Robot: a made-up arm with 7 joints.
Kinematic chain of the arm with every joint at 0, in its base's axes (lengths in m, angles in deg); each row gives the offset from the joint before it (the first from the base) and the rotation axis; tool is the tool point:
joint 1: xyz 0 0 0.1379 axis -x
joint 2: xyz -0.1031 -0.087 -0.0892 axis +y
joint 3: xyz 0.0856 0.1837 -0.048 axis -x
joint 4: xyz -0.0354 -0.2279 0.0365 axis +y
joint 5: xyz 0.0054 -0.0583 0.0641 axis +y
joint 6: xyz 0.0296 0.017 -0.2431 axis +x
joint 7: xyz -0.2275 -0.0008 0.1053 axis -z
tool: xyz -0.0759 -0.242 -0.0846
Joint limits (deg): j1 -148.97..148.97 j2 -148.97..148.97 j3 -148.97..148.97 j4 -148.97..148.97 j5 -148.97..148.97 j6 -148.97..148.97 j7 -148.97..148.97
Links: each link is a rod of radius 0.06 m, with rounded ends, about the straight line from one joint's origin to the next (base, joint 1, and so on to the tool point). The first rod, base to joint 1, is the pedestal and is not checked.
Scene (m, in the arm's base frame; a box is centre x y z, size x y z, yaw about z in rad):
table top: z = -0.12
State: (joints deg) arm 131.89 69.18 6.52 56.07 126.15 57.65 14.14
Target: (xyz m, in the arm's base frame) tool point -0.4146 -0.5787 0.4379
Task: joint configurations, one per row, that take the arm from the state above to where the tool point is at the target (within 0.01 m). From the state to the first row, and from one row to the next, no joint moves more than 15 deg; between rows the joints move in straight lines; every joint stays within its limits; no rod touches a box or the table.
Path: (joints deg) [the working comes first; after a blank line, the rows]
Joints at the target: 100.14 97.87 0.26 84.87 148.97 52.84 71.42
Straight joint move there: clear.

1: 123.95 76.35 4.95 63.27 131.86 56.45 28.46
2: 116.01 83.53 3.39 70.47 137.56 55.25 42.78
3: 108.08 90.70 1.82 77.67 143.26 54.05 57.10
4: 100.14 97.87 0.26 84.87 148.97 52.84 71.42

